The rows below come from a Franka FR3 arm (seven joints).
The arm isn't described. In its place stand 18 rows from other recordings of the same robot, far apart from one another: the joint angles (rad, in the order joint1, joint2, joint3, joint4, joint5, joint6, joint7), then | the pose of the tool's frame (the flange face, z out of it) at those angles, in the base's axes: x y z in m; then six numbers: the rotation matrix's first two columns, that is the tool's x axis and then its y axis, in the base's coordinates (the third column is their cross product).
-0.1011 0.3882 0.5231 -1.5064 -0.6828 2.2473 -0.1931 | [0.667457 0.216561 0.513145 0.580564 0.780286 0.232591 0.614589 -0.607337 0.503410]
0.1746 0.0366 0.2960 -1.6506 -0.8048 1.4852 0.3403 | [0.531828 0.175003 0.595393 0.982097 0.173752 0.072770 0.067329 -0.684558 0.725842]
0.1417 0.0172 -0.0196 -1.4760 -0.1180 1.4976 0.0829 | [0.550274 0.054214 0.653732 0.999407 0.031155 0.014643 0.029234 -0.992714 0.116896]
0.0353 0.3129 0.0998 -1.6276 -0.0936 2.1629 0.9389 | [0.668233 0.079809 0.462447 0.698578 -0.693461 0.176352 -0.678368 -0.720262 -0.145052]
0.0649 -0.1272 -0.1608 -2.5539 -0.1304 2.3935 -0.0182 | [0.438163 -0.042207 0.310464 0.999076 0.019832 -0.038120 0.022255 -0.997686 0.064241]
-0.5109 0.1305 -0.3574 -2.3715 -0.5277 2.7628 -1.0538 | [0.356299 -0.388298 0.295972 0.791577 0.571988 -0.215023 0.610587 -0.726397 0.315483]
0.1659 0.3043 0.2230 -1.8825 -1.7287 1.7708 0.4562 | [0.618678 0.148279 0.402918 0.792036 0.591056 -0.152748 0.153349 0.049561 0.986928]
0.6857 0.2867 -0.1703 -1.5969 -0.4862 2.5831 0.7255 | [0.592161 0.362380 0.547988 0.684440 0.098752 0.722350 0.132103 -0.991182 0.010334]
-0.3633 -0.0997 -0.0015 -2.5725 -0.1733 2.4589 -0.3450 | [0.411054 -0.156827 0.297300 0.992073 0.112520 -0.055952 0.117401 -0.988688 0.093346]
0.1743 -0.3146 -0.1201 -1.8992 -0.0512 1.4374 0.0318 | [0.437935 0.009757 0.616269 0.988605 0.026286 -0.148219 0.029396 -0.999390 0.018833]
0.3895 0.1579 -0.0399 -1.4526 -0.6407 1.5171 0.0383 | [0.582711 0.143601 0.607144 0.957469 0.282403 -0.059180 0.259422 -0.752766 0.605015]
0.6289 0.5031 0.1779 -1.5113 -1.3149 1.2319 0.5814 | [0.543849 0.353997 0.422797 0.935360 0.350276 0.049080 0.008370 -0.160644 0.986977]
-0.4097 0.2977 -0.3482 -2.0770 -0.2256 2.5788 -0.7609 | [0.446890 -0.408365 0.314334 0.979217 0.198363 -0.042269 0.201562 -0.928653 0.311411]
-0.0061 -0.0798 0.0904 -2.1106 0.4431 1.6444 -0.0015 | [0.477904 0.084104 0.433949 0.922786 0.044665 -0.382716 -0.112368 -0.918889 -0.378176]
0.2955 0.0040 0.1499 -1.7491 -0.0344 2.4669 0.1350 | [0.553168 0.263949 0.636945 0.723237 0.225274 0.652825 0.341968 -0.938093 -0.055139]
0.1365 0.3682 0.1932 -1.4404 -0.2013 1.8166 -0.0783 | [0.646605 0.183636 0.485872 0.903631 0.428302 0.002891 0.424502 -0.896470 0.127045]
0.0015 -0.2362 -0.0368 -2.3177 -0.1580 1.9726 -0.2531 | [0.457201 -0.026587 0.428414 0.950826 0.275663 -0.141207 0.290342 -0.952049 0.096461]
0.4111 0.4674 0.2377 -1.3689 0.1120 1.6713 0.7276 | [0.549480 0.394418 0.445599 0.960930 -0.103709 -0.256627 -0.122078 -0.990901 -0.056668]
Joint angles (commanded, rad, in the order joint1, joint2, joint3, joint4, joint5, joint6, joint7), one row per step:
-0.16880, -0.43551, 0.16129, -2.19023, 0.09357, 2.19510, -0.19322
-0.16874, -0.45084, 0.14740, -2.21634, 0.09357, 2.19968, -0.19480
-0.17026, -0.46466, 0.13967, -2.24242, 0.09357, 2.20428, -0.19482
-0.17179, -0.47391, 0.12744, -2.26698, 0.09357, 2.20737, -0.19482
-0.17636, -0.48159, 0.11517, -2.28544, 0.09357, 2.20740, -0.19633
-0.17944, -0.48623, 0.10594, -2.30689, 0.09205, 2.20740, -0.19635
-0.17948, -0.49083, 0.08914, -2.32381, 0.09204, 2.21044, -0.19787
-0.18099, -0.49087, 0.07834, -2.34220, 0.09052, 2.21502, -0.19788
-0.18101, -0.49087, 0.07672, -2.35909, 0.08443, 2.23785, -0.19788
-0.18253, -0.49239, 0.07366, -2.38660, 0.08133, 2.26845, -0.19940
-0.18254, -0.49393, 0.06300, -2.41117, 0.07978, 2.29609, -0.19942
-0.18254, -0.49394, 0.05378, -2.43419, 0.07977, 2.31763, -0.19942
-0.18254, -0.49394, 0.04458, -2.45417, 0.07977, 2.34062, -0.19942
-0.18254, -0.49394, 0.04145, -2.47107, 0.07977, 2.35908, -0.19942
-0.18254, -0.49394, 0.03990, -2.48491, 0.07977, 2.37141, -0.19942
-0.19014, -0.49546, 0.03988, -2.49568, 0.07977, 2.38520, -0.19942
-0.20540, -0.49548, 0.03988, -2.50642, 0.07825, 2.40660, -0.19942
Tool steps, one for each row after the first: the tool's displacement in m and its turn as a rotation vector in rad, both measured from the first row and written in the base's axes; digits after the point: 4 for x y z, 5 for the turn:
-0.0053, -0.0075, -0.0055, 0.00318, 0.00535, -0.01289
-0.0103, -0.0124, -0.0120, 0.00497, 0.01256, -0.02311
-0.0144, -0.0197, -0.0197, 0.00984, 0.02393, -0.03712
-0.0180, -0.0280, -0.0255, 0.01469, 0.03377, -0.05222
-0.0212, -0.0343, -0.0342, 0.01811, 0.04994, -0.06425
-0.0243, -0.0428, -0.0401, 0.02579, 0.05794, -0.07849
-0.0263, -0.0490, -0.0488, 0.03051, 0.07094, -0.09008
-0.0266, -0.0504, -0.0546, 0.02453, 0.06540, -0.09162
-0.0281, -0.0532, -0.0643, 0.02141, 0.06087, -0.09584
-0.0300, -0.0587, -0.0727, 0.02412, 0.05570, -0.10658
-0.0321, -0.0633, -0.0817, 0.02823, 0.05656, -0.11625
-0.0338, -0.0679, -0.0889, 0.03192, 0.05297, -0.12583
-0.0352, -0.0695, -0.0952, 0.03281, 0.05125, -0.12986
-0.0365, -0.0702, -0.1007, 0.03333, 0.05269, -0.13217
-0.0380, -0.0735, -0.1038, 0.03268, 0.04809, -0.14068
-0.0392, -0.0802, -0.1067, 0.03000, 0.03744, -0.15654

